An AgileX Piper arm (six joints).
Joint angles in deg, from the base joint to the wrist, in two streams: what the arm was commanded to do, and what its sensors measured. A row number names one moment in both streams.
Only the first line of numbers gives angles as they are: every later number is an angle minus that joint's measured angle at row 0.
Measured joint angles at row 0: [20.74, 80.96, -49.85, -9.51, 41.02, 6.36]
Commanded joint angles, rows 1 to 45: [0.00, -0.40, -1.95, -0.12, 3.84, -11.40]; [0.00, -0.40, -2.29, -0.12, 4.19, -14.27]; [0.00, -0.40, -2.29, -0.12, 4.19, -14.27]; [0.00, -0.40, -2.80, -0.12, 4.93, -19.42]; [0.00, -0.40, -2.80, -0.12, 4.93, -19.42]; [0.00, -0.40, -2.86, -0.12, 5.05, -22.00]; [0.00, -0.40, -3.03, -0.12, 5.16, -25.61]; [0.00, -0.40, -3.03, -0.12, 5.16, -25.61]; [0.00, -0.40, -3.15, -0.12, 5.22, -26.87]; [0.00, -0.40, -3.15, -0.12, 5.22, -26.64]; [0.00, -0.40, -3.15, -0.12, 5.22, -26.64]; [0.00, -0.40, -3.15, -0.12, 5.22, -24.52]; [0.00, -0.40, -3.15, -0.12, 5.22, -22.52]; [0.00, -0.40, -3.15, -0.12, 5.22, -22.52]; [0.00, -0.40, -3.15, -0.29, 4.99, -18.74]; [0.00, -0.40, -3.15, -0.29, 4.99, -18.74]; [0.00, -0.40, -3.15, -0.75, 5.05, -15.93]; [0.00, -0.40, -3.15, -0.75, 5.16, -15.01]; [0.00, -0.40, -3.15, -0.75, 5.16, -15.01]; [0.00, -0.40, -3.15, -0.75, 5.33, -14.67]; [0.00, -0.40, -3.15, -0.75, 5.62, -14.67]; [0.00, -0.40, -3.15, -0.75, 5.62, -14.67]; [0.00, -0.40, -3.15, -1.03, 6.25, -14.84]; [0.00, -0.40, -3.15, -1.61, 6.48, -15.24]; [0.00, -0.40, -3.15, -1.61, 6.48, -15.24]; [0.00, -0.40, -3.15, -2.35, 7.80, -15.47]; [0.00, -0.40, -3.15, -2.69, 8.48, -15.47]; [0.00, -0.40, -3.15, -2.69, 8.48, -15.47]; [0.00, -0.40, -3.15, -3.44, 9.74, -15.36]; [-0.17, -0.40, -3.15, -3.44, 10.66, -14.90]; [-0.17, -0.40, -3.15, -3.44, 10.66, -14.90]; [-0.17, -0.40, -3.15, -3.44, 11.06, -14.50]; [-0.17, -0.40, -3.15, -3.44, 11.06, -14.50]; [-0.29, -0.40, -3.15, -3.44, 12.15, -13.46]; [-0.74, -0.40, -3.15, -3.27, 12.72, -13.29]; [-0.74, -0.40, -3.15, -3.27, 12.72, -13.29]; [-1.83, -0.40, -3.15, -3.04, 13.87, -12.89]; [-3.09, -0.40, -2.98, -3.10, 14.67, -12.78]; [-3.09, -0.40, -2.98, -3.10, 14.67, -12.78]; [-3.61, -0.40, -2.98, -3.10, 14.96, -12.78]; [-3.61, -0.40, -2.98, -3.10, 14.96, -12.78]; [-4.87, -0.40, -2.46, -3.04, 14.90, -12.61]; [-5.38, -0.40, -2.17, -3.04, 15.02, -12.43]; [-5.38, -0.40, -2.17, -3.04, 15.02, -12.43]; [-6.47, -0.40, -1.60, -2.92, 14.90, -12.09]
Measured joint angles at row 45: [-5.04, 0.00, -2.63, -3.10, 14.27, -13.01]
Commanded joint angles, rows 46 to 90: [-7.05, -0.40, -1.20, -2.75, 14.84, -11.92]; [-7.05, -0.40, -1.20, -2.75, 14.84, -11.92]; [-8.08, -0.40, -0.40, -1.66, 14.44, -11.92]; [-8.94, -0.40, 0.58, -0.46, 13.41, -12.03]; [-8.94, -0.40, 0.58, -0.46, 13.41, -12.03]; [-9.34, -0.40, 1.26, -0.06, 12.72, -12.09]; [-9.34, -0.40, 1.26, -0.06, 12.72, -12.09]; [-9.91, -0.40, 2.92, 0.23, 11.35, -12.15]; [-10.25, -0.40, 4.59, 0.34, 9.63, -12.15]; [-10.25, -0.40, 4.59, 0.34, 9.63, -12.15]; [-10.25, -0.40, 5.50, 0.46, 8.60, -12.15]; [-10.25, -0.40, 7.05, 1.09, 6.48, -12.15]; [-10.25, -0.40, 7.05, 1.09, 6.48, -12.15]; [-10.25, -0.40, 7.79, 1.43, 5.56, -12.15]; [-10.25, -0.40, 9.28, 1.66, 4.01, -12.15]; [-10.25, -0.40, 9.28, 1.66, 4.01, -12.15]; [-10.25, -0.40, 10.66, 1.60, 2.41, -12.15]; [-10.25, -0.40, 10.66, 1.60, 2.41, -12.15]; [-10.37, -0.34, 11.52, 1.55, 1.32, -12.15]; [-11.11, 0.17, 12.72, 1.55, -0.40, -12.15]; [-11.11, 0.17, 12.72, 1.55, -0.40, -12.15]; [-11.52, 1.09, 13.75, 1.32, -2.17, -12.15]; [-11.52, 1.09, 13.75, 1.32, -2.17, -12.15]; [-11.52, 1.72, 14.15, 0.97, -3.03, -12.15]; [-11.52, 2.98, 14.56, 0.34, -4.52, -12.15]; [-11.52, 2.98, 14.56, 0.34, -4.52, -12.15]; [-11.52, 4.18, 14.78, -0.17, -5.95, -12.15]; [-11.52, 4.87, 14.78, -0.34, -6.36, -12.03]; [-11.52, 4.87, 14.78, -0.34, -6.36, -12.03]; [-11.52, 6.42, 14.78, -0.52, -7.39, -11.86]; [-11.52, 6.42, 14.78, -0.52, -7.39, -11.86]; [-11.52, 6.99, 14.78, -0.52, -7.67, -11.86]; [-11.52, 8.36, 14.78, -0.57, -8.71, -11.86]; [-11.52, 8.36, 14.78, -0.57, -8.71, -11.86]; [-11.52, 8.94, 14.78, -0.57, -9.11, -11.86]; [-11.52, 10.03, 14.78, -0.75, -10.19, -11.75]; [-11.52, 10.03, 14.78, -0.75, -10.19, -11.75]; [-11.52, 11.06, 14.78, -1.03, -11.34, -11.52]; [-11.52, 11.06, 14.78, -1.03, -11.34, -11.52]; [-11.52, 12.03, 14.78, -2.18, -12.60, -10.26]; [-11.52, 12.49, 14.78, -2.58, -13.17, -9.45]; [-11.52, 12.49, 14.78, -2.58, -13.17, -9.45]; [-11.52, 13.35, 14.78, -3.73, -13.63, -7.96]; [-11.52, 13.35, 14.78, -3.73, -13.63, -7.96]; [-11.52, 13.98, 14.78, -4.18, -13.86, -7.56]
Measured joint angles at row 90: [-11.29, 13.06, 14.56, -2.92, -13.23, -8.94]
